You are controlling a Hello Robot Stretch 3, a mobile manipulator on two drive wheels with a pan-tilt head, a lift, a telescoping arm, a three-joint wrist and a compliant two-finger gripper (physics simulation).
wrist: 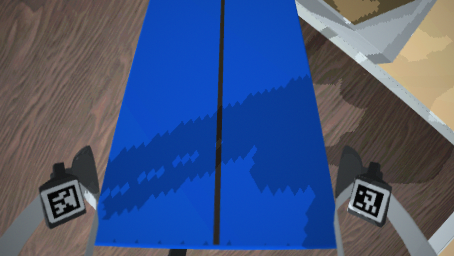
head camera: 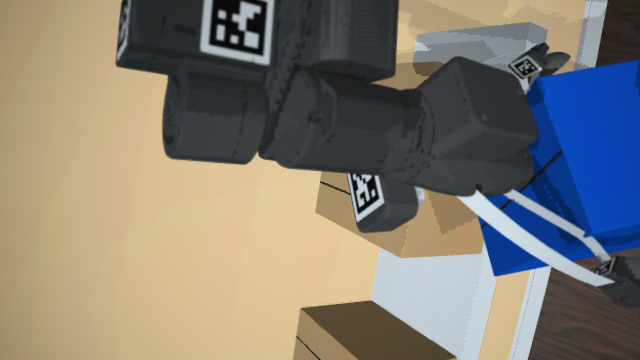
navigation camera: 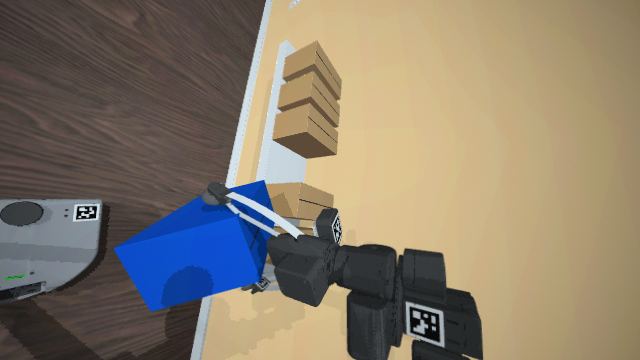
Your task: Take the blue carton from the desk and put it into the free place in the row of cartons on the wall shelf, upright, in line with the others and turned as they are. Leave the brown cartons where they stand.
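Places are measured from the robot's base along level axes (x back, y right, z up), in millimetres.
Where they show: robot's base at its link origin: point(navigation camera: 24, 212).
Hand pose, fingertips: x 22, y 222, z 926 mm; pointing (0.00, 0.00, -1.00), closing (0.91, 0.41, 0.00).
Each offset is from my fingertips to the top centre of the thing. Level surfaces: height alone.
The blue carton point(head camera: 605, 120) point(navigation camera: 200, 265) point(wrist: 265, 50) is between the fingers of my gripper point(head camera: 587, 170) point(navigation camera: 236, 240) point(wrist: 218, 165), which is shut on its two sides. Its face with the dark line is towards the palm. It hangs in the air off the front of the wall shelf @(dz -237 mm) point(head camera: 425, 290) point(navigation camera: 285, 167), and looks turned at an angle to the row. In the navigation view the free place lies between three brown cartons, the nearest of them a brown carton @(dx -358, dy +454, dz -57 mm) point(navigation camera: 292, 122), and another brown carton @(dx -50, dy +402, dz -57 mm) point(navigation camera: 285, 197) beside the gripper. The blue carton and gripper partly hide the shelf's near end.
A brown carton point(head camera: 370, 327) stands across the gap from the brown carton point(head camera: 445, 225) behind the wrist. The wrist and arm point(head camera: 350, 120) point(navigation camera: 370, 270) are close to the wall point(head camera: 100, 225) point(navigation camera: 475, 125). The robot's base point(navigation camera: 50, 240) stands on the dark wooden floor @(dz -925 mm) point(navigation camera: 125, 100).
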